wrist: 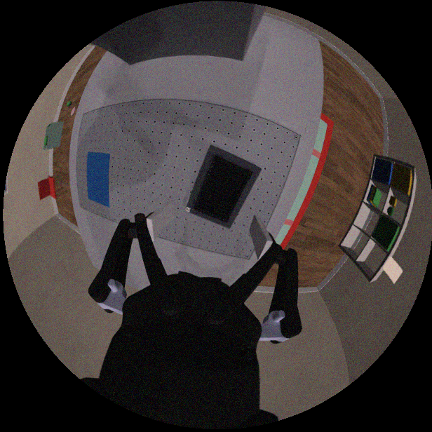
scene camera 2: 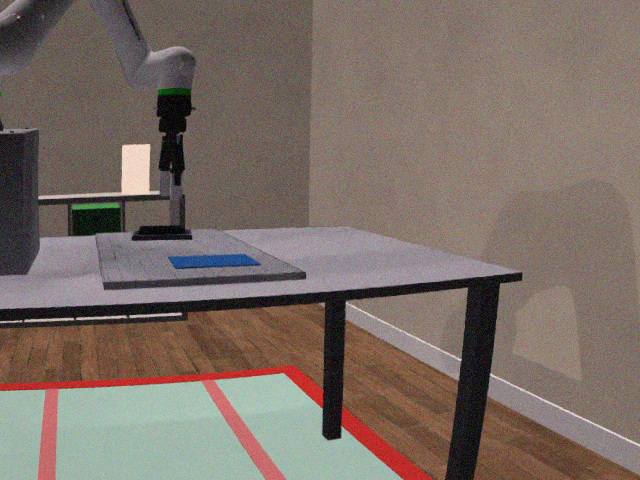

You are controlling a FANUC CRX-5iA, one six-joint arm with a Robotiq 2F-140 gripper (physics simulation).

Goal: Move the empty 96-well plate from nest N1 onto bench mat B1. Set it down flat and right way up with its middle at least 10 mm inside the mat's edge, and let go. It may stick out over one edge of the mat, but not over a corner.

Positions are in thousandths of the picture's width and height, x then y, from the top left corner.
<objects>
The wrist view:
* my gripper: 492,499
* black 96-well plate: 520,422
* dark nest N1: 554,374
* blue bench mat B1: 226,395
</objects>
